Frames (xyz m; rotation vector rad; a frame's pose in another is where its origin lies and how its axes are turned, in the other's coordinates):
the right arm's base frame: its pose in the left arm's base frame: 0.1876 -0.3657 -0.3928 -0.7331 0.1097 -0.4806
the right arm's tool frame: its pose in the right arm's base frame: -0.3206 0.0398 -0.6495 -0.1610 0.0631 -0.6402
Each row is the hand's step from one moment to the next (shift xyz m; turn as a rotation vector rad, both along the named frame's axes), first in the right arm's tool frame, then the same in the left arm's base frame.
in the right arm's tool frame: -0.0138 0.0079 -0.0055 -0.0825 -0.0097 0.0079
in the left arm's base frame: -0.0026 0.0079 -0.0146 -0.0438 0.0661 -0.0259
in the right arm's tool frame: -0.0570 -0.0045 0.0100 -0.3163 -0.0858 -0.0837
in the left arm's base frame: -0.0267 0.0489 -0.0162 -0.2518 0.1741 -0.1439
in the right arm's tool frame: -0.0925 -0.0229 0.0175 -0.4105 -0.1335 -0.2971
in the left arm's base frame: -0.0550 0.0781 -0.0160 -0.4200 0.1021 -0.2962
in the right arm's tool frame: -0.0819 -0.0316 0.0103 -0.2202 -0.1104 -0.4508
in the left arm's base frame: -0.0596 0.0644 -0.0106 -0.3730 -0.1372 -0.3255
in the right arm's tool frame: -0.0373 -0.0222 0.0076 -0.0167 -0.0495 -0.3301
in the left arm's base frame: -0.0321 0.0301 0.0018 -0.1796 -0.2056 -0.1927
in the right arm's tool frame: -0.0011 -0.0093 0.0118 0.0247 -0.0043 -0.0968
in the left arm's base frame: -0.0030 0.0072 0.0129 -0.0306 -0.0813 -0.0495
